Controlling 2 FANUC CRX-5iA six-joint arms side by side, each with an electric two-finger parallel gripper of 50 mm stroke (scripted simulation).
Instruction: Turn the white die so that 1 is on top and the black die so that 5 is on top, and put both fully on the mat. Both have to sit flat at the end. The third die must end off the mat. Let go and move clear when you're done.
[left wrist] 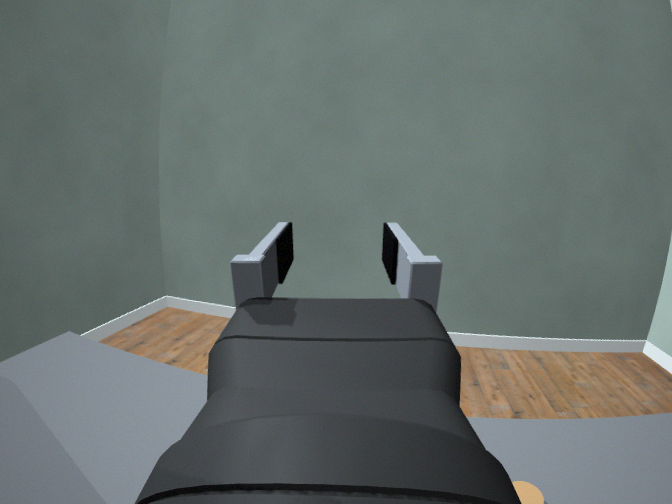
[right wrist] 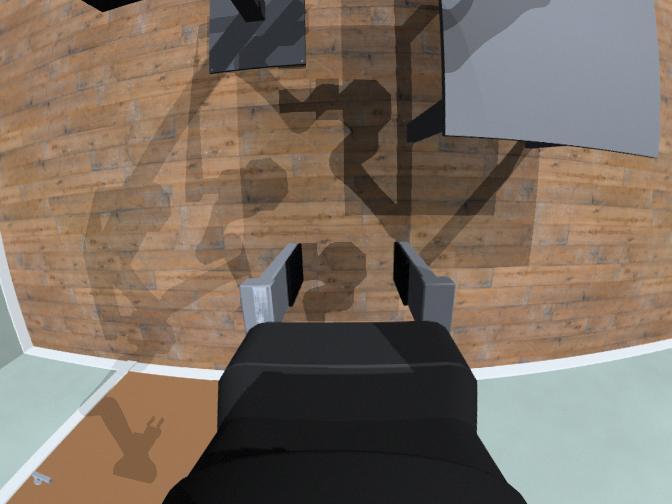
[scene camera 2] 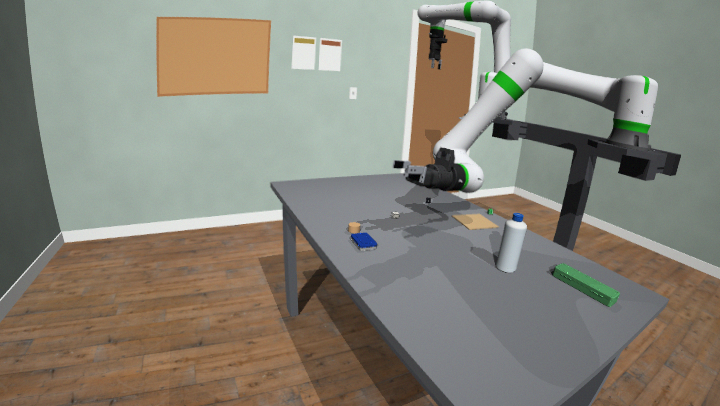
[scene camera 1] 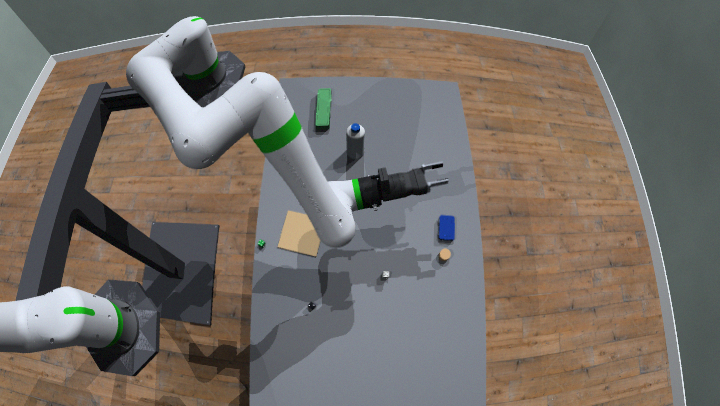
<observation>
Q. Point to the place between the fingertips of my right gripper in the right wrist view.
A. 347,261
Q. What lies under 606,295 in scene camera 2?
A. A green box.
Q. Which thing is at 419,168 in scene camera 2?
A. My left gripper.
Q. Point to a white bottle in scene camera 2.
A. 514,232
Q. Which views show my left gripper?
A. The left wrist view, scene camera 2 and scene camera 1 only.
</observation>
